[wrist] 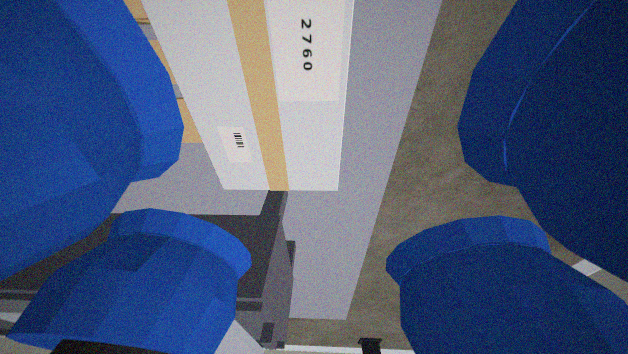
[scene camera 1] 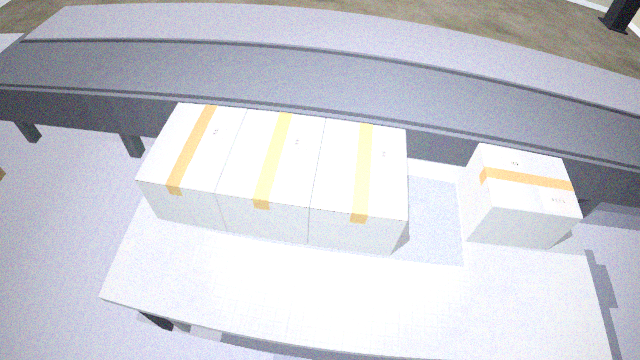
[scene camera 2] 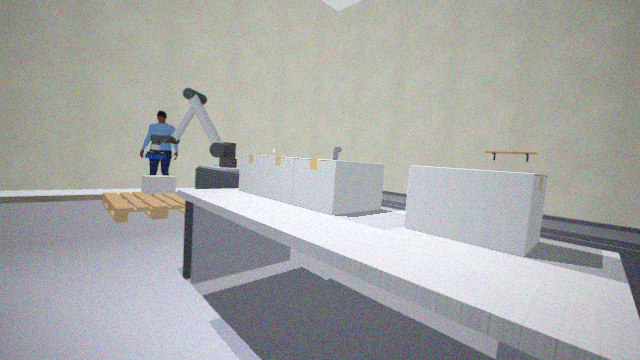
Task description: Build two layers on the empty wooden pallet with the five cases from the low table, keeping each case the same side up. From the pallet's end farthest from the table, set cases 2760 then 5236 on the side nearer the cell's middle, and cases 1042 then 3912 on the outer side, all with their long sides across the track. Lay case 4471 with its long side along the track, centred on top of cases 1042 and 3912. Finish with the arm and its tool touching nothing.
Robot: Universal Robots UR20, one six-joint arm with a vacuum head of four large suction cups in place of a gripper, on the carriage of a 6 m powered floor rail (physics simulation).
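Seen in the pictures: end effector, tool point: (wrist: 316,199); arm's base, origin of the base link: (scene camera 2: 227,167).
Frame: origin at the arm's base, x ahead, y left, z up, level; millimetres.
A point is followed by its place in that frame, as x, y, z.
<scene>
Case 2760 (scene camera 2: 158,185) @(814, -377, -307) (wrist: 310,145) @(711, -597, -189), white with a tan tape strip, stands label up at the far part of the wooden pallet (scene camera 2: 131,201) @(1204, 121, -431) (wrist: 190,130) @(646, -177, -426). My vacuum head (scene camera 2: 156,156) (wrist: 315,150) @(804, -616, 55) hangs over it with a visible gap; its blue cups hold nothing. On the low table (scene camera 1: 350,305) @(1152, 2927, -40) (scene camera 2: 310,227) @(1188, 3157, -40), three white cases stand in a row: a left one (scene camera 1: 165,150) @(830, 2258, 196), a middle one (scene camera 1: 250,155) @(805, 2551, 197) and a right one (scene camera 1: 335,175) @(838, 2822, 197). A fourth case (scene camera 1: 530,200) @(824, 3485, 196) (scene camera 2: 465,205) @(868, 3534, 80) stands apart at the right. Their numbers are too small to read surely.
A person (scene camera 2: 161,132) in blue stands behind the pallet and head. The arm's dark base (scene camera 2: 227,155) @(104, 191, 173) is right of the pallet. A long grey conveyor-like bed (scene camera 1: 320,75) runs behind the table. A black post (scene camera 1: 620,17) is at the upper right.
</scene>
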